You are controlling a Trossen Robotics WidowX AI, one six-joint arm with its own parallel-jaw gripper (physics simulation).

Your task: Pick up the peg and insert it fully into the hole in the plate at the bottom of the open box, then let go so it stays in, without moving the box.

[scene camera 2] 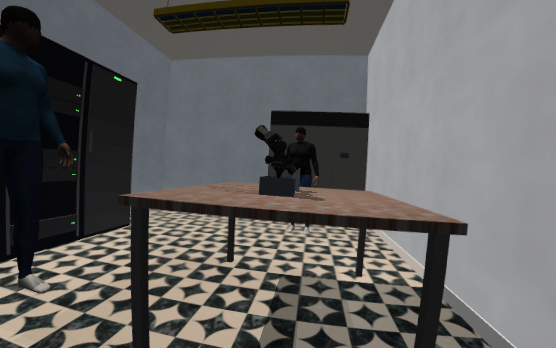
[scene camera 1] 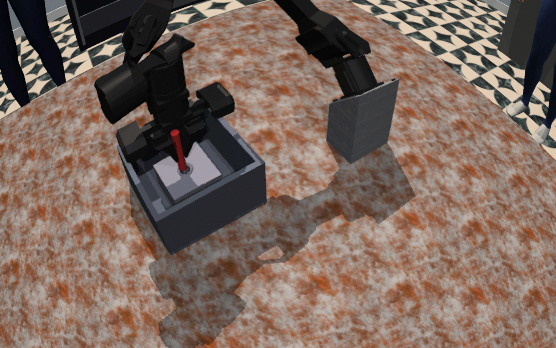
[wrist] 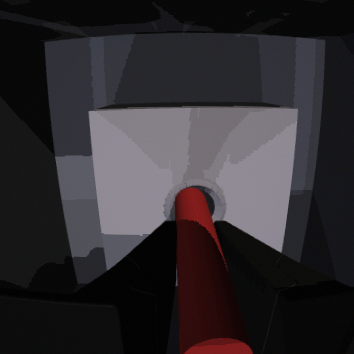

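Seen in the pictures: gripper, fingertip midpoint: (scene camera 1: 180, 158) (wrist: 194, 231); arm's base at its link origin: (scene camera 2: 294, 172) (scene camera 1: 363, 91).
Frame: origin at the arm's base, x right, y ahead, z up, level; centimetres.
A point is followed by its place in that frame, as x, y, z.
The red peg (scene camera 1: 178, 149) {10.6, 30.7, -1.6} (wrist: 200, 250) {11.9, 30.4, -1.5} is upright with a slight lean in scene camera 1. My gripper (scene camera 1: 180, 156) {11.0, 30.5, -4.2} (wrist: 194, 231) {11.0, 30.5, -4.2} is shut on it, with the fingers down inside the open box (scene camera 1: 215, 202) {1.2, 30.6, -5.7} (scene camera 2: 276, 186) {11.6, 39.7, -7.7} (wrist: 72, 100) {16.2, 36.7, -11.9}. The pale plate (scene camera 1: 206, 175) {7.3, 28.2, -6.9} (wrist: 255, 190) {11.2, 27.4, -6.9} lies at the bottom of the box. The peg's lower end is at the plate's ringed hole (wrist: 208, 201) {10.3, 29.4, -8.4}, towards its left side in the wrist view, and a dark sliver of the hole shows to its right. How deep the tip sits is hidden.
A grey block (scene camera 1: 362, 120) {-3.4, 3.9, -2.4} stands right of the box, against a black arm part (scene camera 1: 355, 75) {0.8, 1.7, 3.8}. The box walls rise close around the gripper. The table (scene camera 1: 300, 300) {-16.9, 30.0, -12.7} (scene camera 2: 350, 200) {-28.2, 43.0, -12.7} carries the box. A person (scene camera 2: 301, 155) stands behind the table.
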